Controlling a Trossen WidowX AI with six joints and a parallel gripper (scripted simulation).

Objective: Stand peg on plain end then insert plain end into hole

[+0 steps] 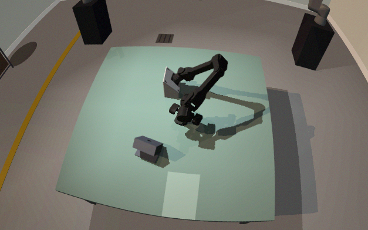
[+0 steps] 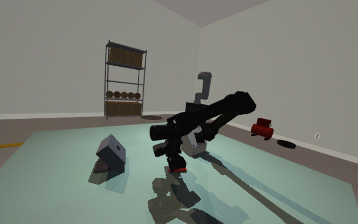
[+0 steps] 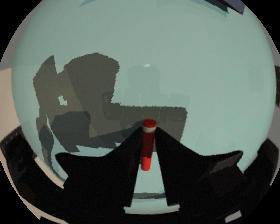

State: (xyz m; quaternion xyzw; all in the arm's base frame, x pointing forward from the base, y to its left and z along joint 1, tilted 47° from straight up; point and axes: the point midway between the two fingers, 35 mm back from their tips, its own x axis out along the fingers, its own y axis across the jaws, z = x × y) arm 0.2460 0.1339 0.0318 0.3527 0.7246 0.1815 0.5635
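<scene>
The peg lies 1 cm behind my gripper tip. Also, from my gripper tip: sloped panel 22 cm ahead, 16 cm to the right, 5 cm above.
</scene>
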